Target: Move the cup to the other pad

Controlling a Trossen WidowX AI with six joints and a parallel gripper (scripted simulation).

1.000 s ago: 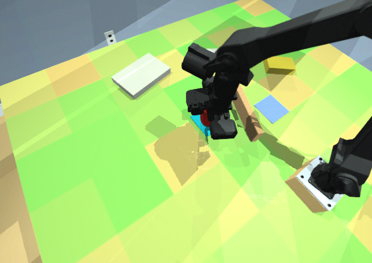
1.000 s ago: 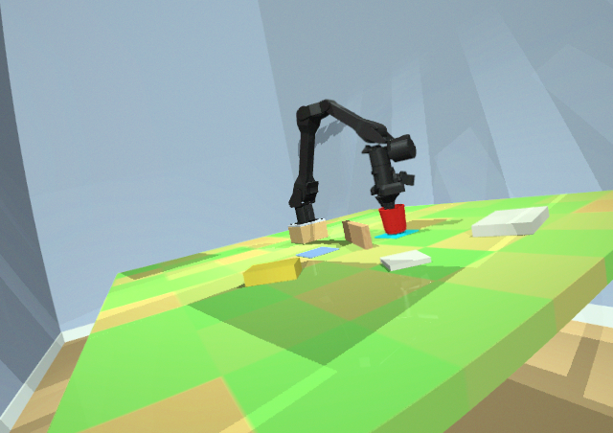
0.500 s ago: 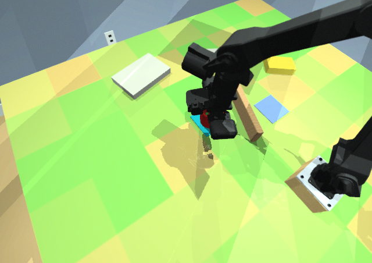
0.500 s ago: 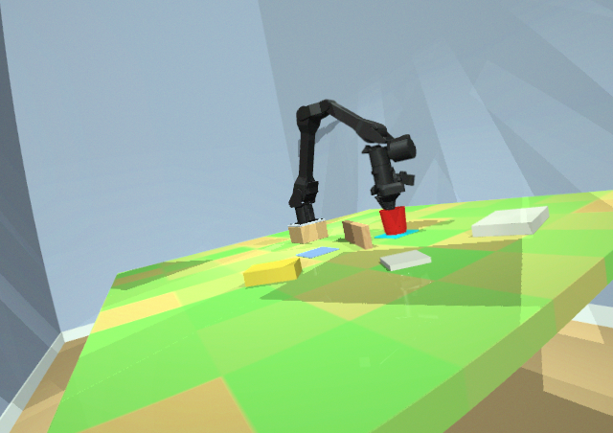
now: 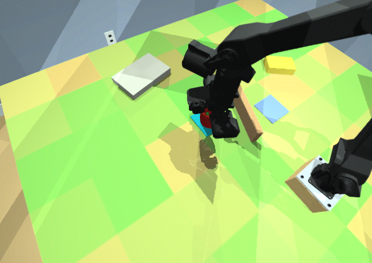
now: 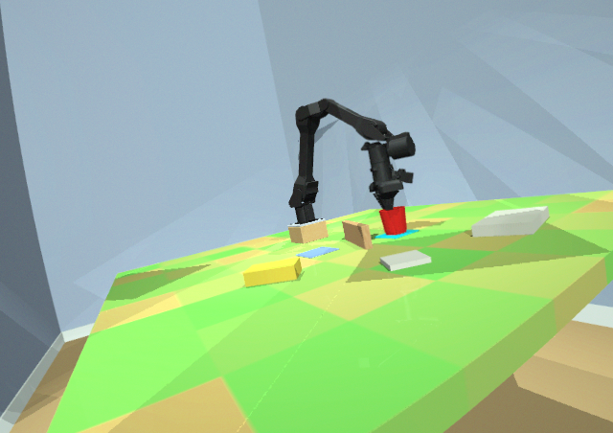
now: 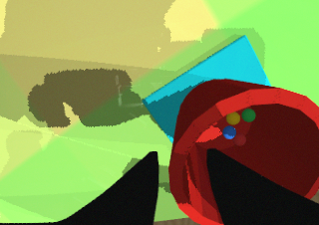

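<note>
Right now my gripper tip is 30 mm short of the red cup, 20 mm to the left of it and 10 mm above it. From my gripper tip the other things lie so: brown wooden block: 120 mm to the right, 30 mm below, 30 mm behind; then light blue pad: 220 mm to the right, 90 mm behind, 60 mm below; then cyan pad: 60 mm below, 30 mm ahead, 20 mm to the right.
</note>
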